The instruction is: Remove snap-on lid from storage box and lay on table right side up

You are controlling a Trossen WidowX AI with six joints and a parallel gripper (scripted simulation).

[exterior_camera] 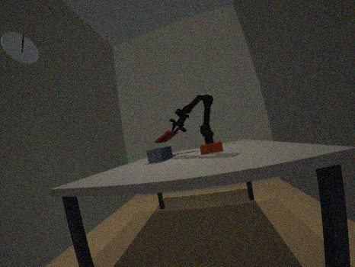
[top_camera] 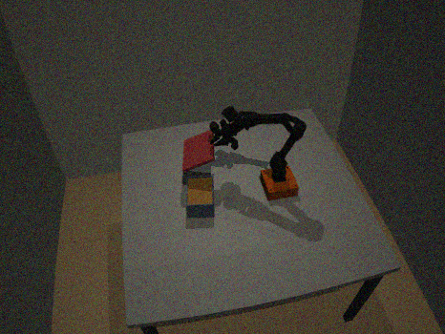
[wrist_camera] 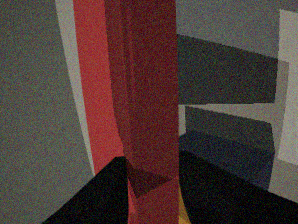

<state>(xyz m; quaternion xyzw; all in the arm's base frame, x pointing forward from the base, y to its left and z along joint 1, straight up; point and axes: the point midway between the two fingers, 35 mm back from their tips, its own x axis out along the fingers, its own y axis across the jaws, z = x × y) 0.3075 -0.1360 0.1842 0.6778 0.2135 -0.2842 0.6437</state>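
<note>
My gripper tip is now 7 cm short of the lid, 3 cm above it and 1 cm to the left of it. From my gripper tip the other things lie so: storage box (19 cm to the left, 18 cm below, 9 cm ahead).
</note>
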